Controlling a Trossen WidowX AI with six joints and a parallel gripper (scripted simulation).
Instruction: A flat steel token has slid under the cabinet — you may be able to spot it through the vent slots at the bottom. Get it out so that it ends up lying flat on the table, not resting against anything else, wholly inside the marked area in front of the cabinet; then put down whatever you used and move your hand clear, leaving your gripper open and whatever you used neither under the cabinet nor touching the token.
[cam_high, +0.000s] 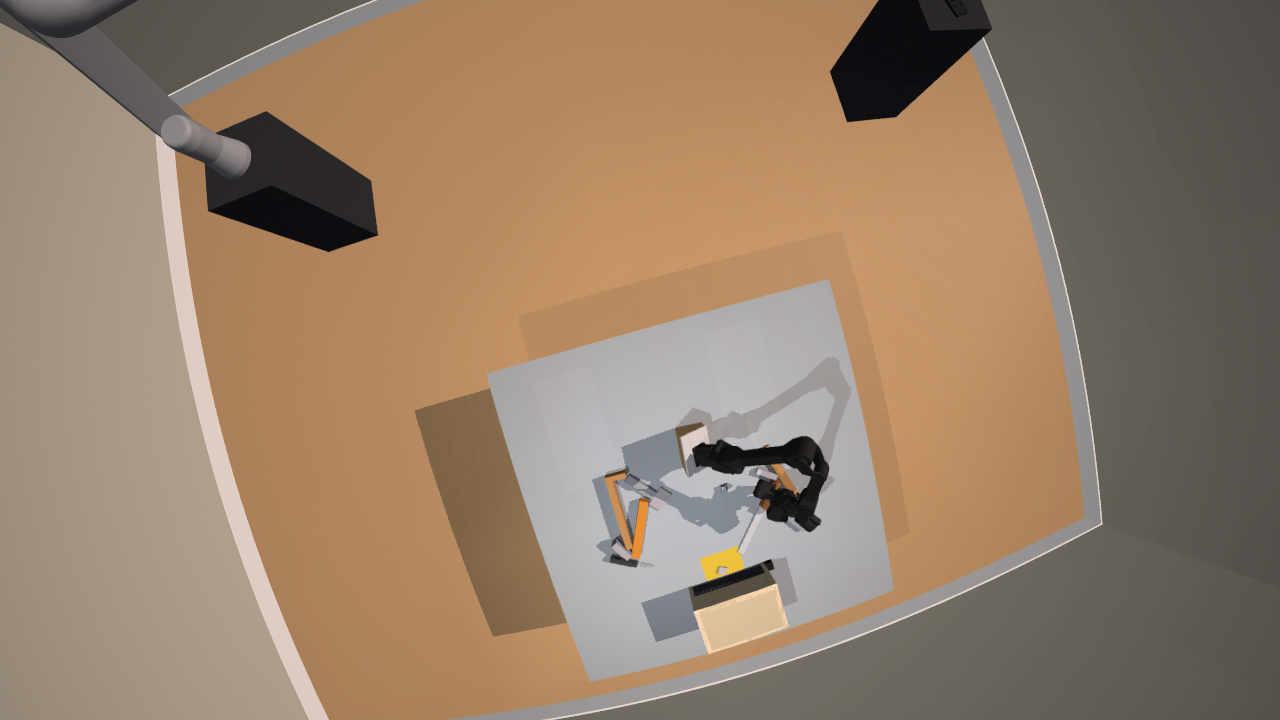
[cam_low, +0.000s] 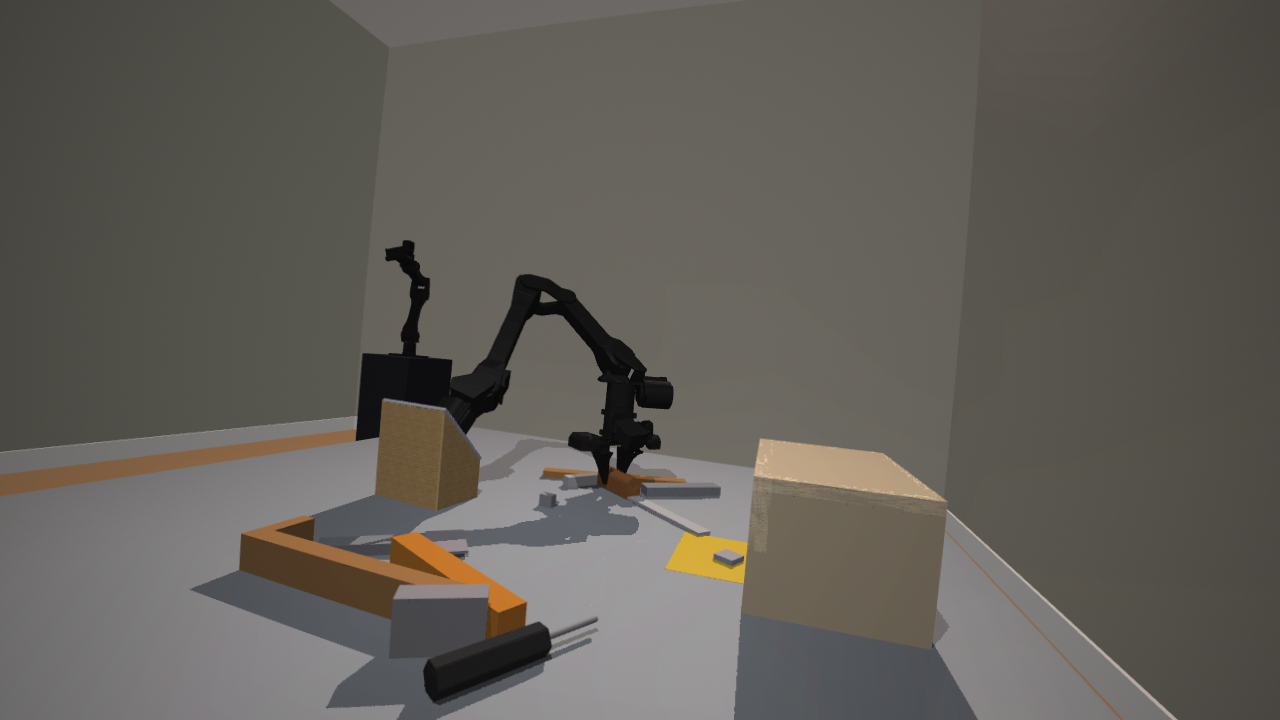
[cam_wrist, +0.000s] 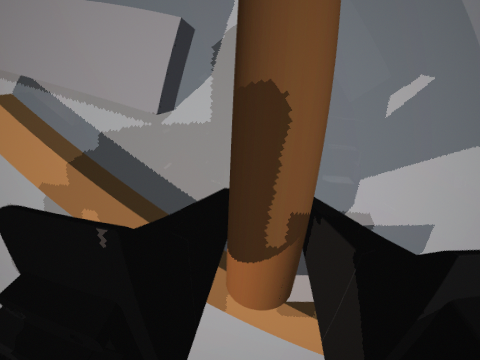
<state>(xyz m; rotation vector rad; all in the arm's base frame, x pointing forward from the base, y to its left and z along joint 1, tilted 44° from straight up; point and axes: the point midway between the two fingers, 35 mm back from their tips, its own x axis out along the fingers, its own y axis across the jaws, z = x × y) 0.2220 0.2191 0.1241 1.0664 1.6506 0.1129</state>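
My gripper tip is 60 mm to the right of the orange stick and 20 mm past it. Round my gripper tip: grey bar (130 mm ahead, 50 mm to the left); grey cube (180 mm to the right, 40 mm behind); flat grey token (280 mm ahead, 240 mm to the right, 10 mm below).
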